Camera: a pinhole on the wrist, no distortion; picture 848 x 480 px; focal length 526.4 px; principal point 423.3 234.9 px. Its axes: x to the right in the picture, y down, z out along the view. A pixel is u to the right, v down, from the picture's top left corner.
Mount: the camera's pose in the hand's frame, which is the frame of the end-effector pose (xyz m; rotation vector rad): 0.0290 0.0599 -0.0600 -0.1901 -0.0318 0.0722
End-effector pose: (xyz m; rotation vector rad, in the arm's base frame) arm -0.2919 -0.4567 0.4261 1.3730 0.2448 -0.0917
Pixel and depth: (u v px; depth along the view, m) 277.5 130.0 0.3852
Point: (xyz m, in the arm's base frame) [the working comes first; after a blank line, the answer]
In the camera's frame: -0.1067 -0.0768 0.3852

-0.3268 -0.7762 0.5507
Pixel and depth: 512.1 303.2 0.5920
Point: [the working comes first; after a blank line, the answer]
In the camera's frame: 0.0999 0.0768 0.5920

-0.0811 -0.8961 0.7359
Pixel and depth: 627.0 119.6 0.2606
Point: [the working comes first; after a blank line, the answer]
In the camera's frame: 0.1008 -0.0571 0.2606

-0.1346 -0.6395 0.4929
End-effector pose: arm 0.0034 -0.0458 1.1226 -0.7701 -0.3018 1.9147
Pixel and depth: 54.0 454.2 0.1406
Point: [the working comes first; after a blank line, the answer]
In the camera's frame: -0.0986 0.0586 0.1406

-0.1126 -0.1699 1.1310
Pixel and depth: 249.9 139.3 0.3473
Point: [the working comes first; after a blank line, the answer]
In the camera's frame: -0.1144 -0.0631 0.3473

-0.1920 -0.1180 1.3518
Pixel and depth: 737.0 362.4 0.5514
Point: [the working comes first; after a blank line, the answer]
In the camera's frame: 0.3286 0.1336 0.5514

-0.6132 0.1510 1.1881
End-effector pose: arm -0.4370 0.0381 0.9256 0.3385 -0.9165 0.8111
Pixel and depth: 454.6 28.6 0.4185
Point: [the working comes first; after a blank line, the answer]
In the camera's frame: 0.0249 -0.1640 0.4185

-0.6227 -0.1736 1.1899
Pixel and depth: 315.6 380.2 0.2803
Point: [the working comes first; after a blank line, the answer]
In the camera's frame: -0.0573 0.0774 0.2803

-0.7028 0.0239 0.9931
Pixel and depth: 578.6 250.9 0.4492
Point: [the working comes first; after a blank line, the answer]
In the camera's frame: 0.1325 0.0137 0.4492

-0.7296 -0.0040 1.2522
